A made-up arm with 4 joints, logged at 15 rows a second.
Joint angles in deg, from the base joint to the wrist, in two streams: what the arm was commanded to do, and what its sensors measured. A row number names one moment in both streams.
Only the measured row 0 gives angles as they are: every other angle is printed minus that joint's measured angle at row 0.
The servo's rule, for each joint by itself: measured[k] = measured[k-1] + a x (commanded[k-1-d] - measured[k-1]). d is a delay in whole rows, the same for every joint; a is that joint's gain. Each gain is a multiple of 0.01, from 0.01 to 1. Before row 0 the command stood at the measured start. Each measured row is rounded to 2 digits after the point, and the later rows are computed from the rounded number. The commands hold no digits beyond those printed.
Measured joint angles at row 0:
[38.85, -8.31, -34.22, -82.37]
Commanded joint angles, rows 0 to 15:
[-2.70, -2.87, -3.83, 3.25]
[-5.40, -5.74, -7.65, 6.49]
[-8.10, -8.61, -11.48, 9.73]
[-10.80, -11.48, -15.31, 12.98]
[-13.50, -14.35, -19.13, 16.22]
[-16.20, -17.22, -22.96, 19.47]
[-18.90, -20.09, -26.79, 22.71]
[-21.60, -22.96, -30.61, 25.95]
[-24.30, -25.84, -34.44, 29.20]
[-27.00, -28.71, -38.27, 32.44]
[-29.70, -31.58, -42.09, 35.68]
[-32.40, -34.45, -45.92, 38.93]
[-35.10, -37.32, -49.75, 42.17]
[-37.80, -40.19, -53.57, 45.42]
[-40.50, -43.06, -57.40, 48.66]
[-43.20, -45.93, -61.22, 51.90]
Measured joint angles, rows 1 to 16:
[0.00, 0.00, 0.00, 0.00]
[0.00, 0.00, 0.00, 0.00]
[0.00, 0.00, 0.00, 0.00]
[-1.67, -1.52, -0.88, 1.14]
[-3.98, -3.76, -2.44, 3.01]
[-6.53, -6.33, -4.52, 5.36]
[-9.18, -9.06, -7.00, 8.03]
[-11.86, -11.86, -9.79, 10.90]
[-14.55, -14.70, -12.82, 13.90]
[-17.25, -17.56, -16.03, 16.98]
[-19.95, -20.42, -19.38, 20.12]
[-22.65, -23.29, -22.84, 23.30]
[-25.35, -26.16, -26.39, 26.50]
[-28.05, -29.03, -30.00, 29.71]
[-30.75, -31.90, -33.66, 32.94]
[-33.45, -34.77, -37.36, 36.17]
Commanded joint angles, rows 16 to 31:
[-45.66, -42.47, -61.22, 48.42]
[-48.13, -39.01, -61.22, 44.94]
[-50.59, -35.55, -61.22, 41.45]
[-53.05, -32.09, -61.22, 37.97]
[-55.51, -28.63, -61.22, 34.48]
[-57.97, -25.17, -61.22, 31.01]
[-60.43, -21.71, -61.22, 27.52]
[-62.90, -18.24, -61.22, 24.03]
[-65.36, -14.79, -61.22, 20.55]
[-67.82, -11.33, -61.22, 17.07]
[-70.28, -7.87, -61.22, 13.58]
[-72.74, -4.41, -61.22, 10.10]
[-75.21, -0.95, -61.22, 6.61]
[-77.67, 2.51, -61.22, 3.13]
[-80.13, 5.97, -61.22, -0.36]
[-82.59, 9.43, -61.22, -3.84]
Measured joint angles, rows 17 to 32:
[-36.15, -37.64, -41.09, 39.41]
[-38.85, -40.51, -44.84, 42.65]
[-41.55, -43.38, -48.61, 45.89]
[-44.10, -42.90, -51.51, 46.78]
[-46.60, -40.84, -53.74, 46.14]
[-49.07, -38.04, -55.46, 44.50]
[-51.54, -34.89, -56.78, 42.21]
[-54.00, -31.57, -57.80, 39.50]
[-56.46, -28.18, -58.59, 36.53]
[-58.92, -24.75, -59.19, 33.38]
[-61.39, -21.30, -59.66, 30.11]
[-63.85, -17.85, -60.02, 26.76]
[-66.31, -14.39, -60.30, 23.37]
[-68.77, -10.93, -60.51, 19.94]
[-71.23, -7.47, -60.67, 16.50]
[-73.70, -4.01, -60.80, 13.04]

